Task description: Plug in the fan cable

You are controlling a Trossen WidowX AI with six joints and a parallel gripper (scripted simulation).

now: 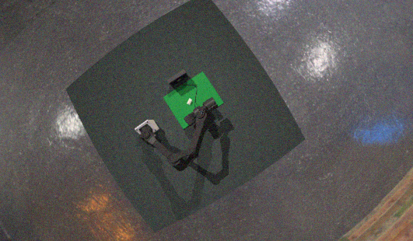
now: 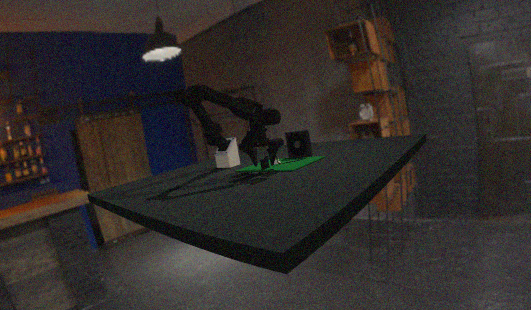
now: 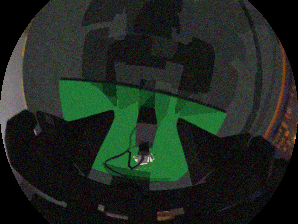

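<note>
The green board is 10 mm ahead of my gripper tip, 90 mm to the left of it and 30 mm below it. From my gripper tip the other things lie so: black fan 240 mm to the left, 40 mm above; dark plug 10 mm to the left, 10 mm above.
</note>
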